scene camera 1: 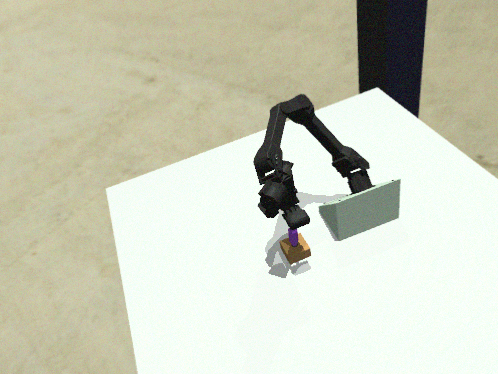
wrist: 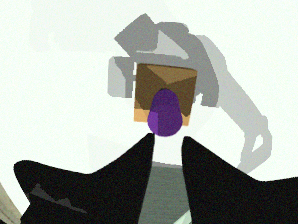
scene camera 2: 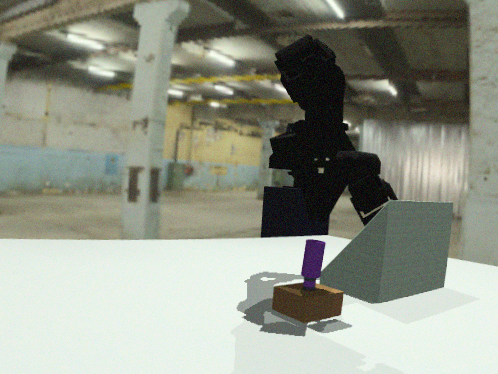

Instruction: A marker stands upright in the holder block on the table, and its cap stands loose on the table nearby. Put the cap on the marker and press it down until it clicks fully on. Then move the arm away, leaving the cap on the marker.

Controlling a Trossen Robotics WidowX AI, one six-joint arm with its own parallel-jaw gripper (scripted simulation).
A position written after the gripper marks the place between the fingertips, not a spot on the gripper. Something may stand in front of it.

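Gripper [scene camera 2: 317, 221] [scene camera 1: 291, 223] [wrist: 168, 140] visible. Marker cap [scene camera 2: 314, 249] [wrist: 164, 118] visible. Brown holder block [scene camera 2: 305, 310] visible.
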